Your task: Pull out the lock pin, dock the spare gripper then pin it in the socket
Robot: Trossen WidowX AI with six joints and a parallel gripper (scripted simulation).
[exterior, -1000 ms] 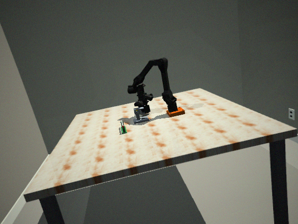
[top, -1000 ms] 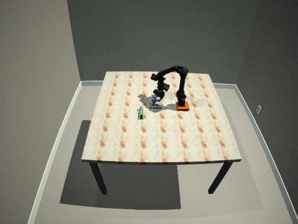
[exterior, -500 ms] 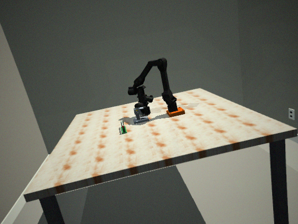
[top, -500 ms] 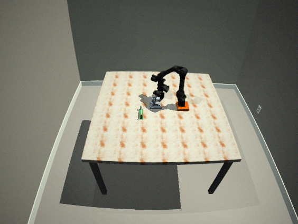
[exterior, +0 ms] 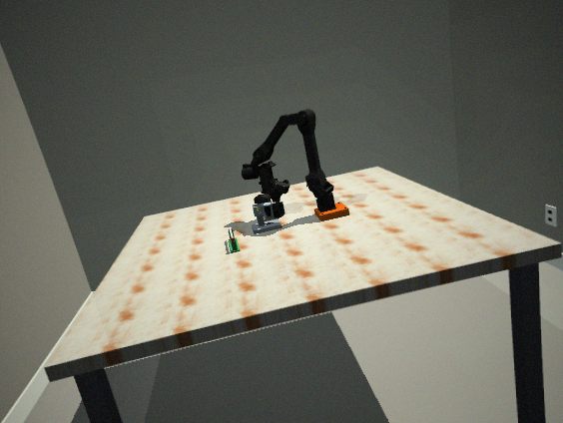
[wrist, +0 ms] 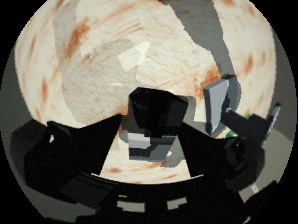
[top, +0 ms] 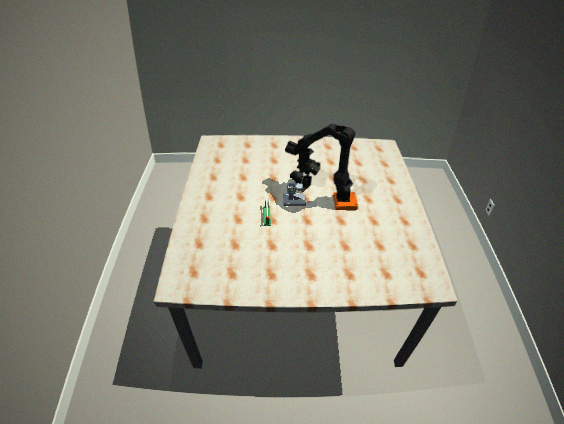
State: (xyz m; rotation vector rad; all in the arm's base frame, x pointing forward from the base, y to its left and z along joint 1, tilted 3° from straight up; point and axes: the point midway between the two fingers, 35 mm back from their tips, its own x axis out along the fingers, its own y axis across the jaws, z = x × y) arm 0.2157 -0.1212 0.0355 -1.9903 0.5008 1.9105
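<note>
The spare gripper is 10 mm ahead of my gripper tip, 10 mm to the right of it and 10 mm above it. Also, from my gripper tip: green holder 160 mm ahead, 280 mm to the left, 10 mm above; then grey mount 40 mm ahead, 150 mm to the left, 40 mm above.
</note>
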